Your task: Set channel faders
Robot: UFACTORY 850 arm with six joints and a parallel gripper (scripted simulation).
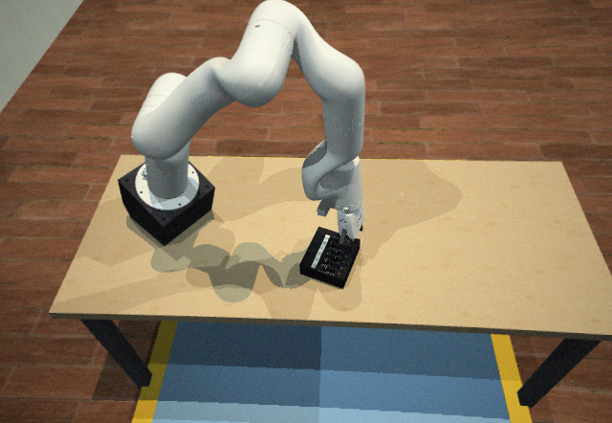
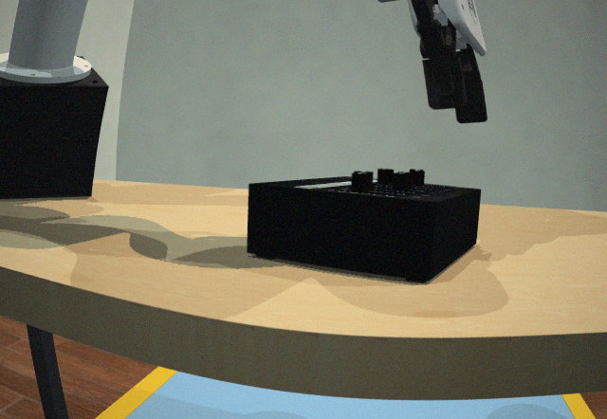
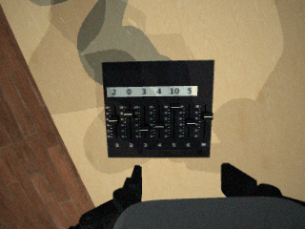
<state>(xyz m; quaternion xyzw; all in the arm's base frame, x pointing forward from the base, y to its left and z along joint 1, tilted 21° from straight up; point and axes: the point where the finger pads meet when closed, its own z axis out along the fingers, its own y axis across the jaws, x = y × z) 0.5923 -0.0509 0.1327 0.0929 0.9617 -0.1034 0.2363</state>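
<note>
Now: the master fader 6 cm to the left of my hand, 6 cm below it and 4 cm behind it.
</note>
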